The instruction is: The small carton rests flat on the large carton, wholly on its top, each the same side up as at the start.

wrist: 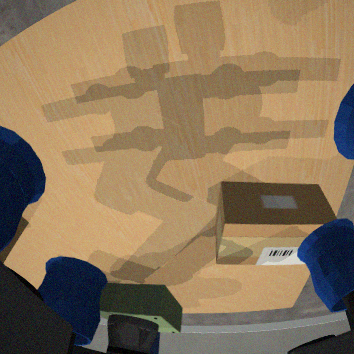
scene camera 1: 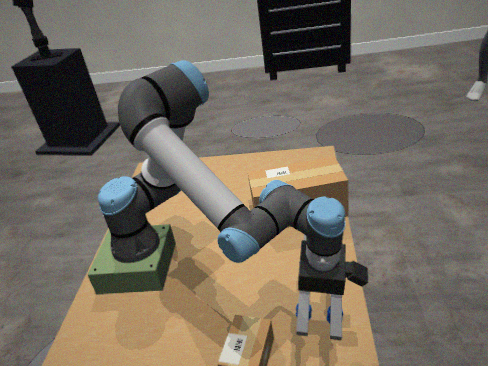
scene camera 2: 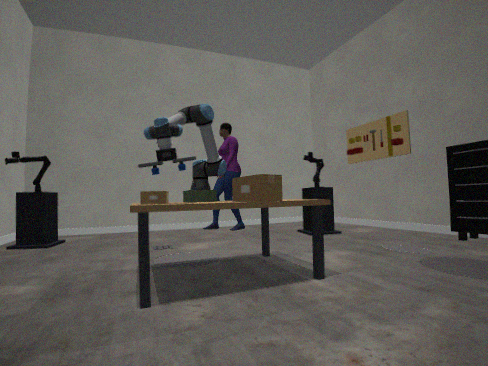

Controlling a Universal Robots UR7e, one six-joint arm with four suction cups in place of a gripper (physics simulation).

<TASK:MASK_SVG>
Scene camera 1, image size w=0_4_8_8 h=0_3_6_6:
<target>large carton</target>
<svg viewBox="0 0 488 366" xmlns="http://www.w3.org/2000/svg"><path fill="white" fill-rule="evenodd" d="M348 179L335 156L248 172L253 208L260 204L260 194L266 185L273 180L281 180L313 199L327 197L338 200L345 209L345 217L349 216Z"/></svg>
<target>small carton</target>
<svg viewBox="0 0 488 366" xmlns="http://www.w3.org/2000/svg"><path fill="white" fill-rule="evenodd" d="M235 315L219 358L218 366L267 366L274 341L272 321L270 319Z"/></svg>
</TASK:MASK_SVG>
